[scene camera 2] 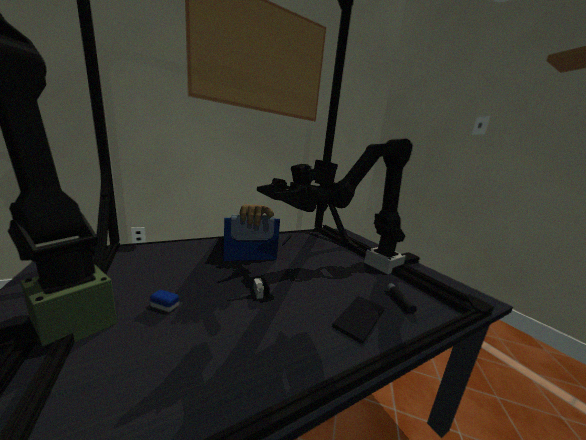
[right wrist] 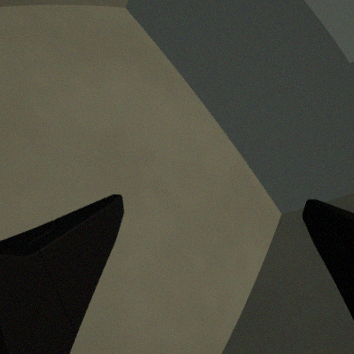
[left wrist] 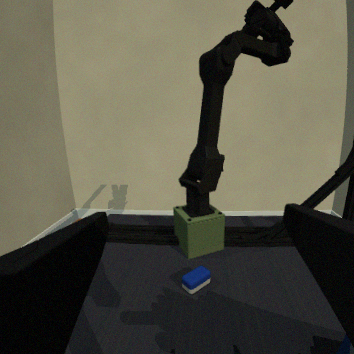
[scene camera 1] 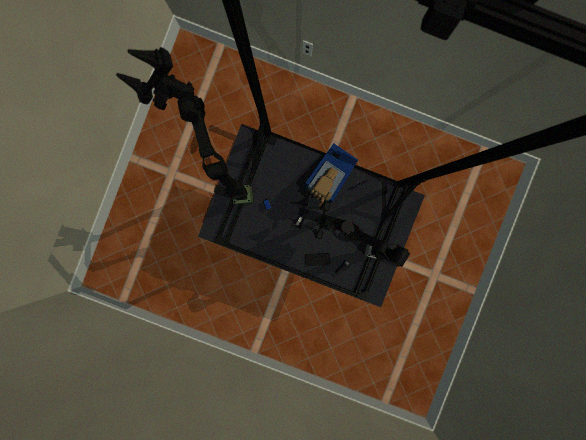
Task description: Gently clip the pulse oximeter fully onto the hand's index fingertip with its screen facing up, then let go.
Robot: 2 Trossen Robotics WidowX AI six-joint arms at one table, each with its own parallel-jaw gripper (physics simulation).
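Places are measured from the left arm's base along level axes (x ahead, y left, z up), in metres.
Pixels of known places: left gripper, fingertip midpoint: [scene camera 2: 265,191] [left wrist: 196,216] [scene camera 1: 306,216]; right gripper, fingertip midpoint: [right wrist: 214,205] [scene camera 1: 121,63]; left arm's base, link origin: [scene camera 2: 386,252] [scene camera 1: 377,250]; right arm's base, link origin: [scene camera 2: 67,280] [left wrist: 197,210] [scene camera 1: 241,194].
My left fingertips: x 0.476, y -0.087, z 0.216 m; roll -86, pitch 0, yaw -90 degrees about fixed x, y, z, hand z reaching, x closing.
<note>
Ahead of a thing's pixels: the offset from my left fingertips to its middle.
A small white-and-dark object {0.013 m ahead, 0.036 m left, 0.254 m down} [scene camera 1: 299,220] [scene camera 2: 258,288], which I take to be the pulse oximeter, is on the table; its screen cannot be made out. The tan hand [scene camera 1: 326,184] [scene camera 2: 256,215] rests on a blue stand with a pale top, fingers toward scene camera 2. My left gripper [scene camera 1: 296,209] [scene camera 2: 260,189] is open and empty, level and high above the table, its tips near the white object in the scene camera 1 picture. The oximeter does not show in the left wrist view. My right gripper [scene camera 1: 123,63] [right wrist: 214,205] is open and empty, far out at the upper left.
A blue-and-white block {0.233 m ahead, 0.018 m right, 0.253 m down} [scene camera 1: 267,204] [scene camera 2: 164,301] [left wrist: 196,279] lies near the right arm's green base [scene camera 2: 75,312] [left wrist: 202,236]. A dark flat slab {0.152 m back, 0.236 m left, 0.265 m down} [scene camera 1: 317,258] [scene camera 2: 358,319] and a dark cylinder {0.309 m back, 0.248 m left, 0.256 m down} [scene camera 1: 343,266] [scene camera 2: 401,298] lie on the table. Black frame posts rise beyond the hand.
</note>
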